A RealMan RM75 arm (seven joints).
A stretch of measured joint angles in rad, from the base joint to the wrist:
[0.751, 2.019, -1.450, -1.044, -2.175, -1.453, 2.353]
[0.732, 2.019, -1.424, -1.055, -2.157, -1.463, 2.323]
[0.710, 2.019, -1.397, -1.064, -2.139, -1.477, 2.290]
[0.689, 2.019, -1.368, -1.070, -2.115, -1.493, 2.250]
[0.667, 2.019, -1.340, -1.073, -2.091, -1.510, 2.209]
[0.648, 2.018, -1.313, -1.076, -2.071, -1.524, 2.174]
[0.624, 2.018, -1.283, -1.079, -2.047, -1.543, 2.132]
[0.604, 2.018, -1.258, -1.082, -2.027, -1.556, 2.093]
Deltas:
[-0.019, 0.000, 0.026, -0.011, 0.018, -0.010, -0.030]
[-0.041, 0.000, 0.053, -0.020, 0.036, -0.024, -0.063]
[-0.062, 0.000, 0.082, -0.026, 0.060, -0.040, -0.103]
[-0.084, 0.000, 0.110, -0.029, 0.084, -0.057, -0.144]
[-0.103, -0.001, 0.137, -0.032, 0.104, -0.071, -0.179]
[-0.127, -0.001, 0.167, -0.035, 0.128, -0.090, -0.221]
[-0.147, -0.001, 0.192, -0.038, 0.148, -0.103, -0.260]

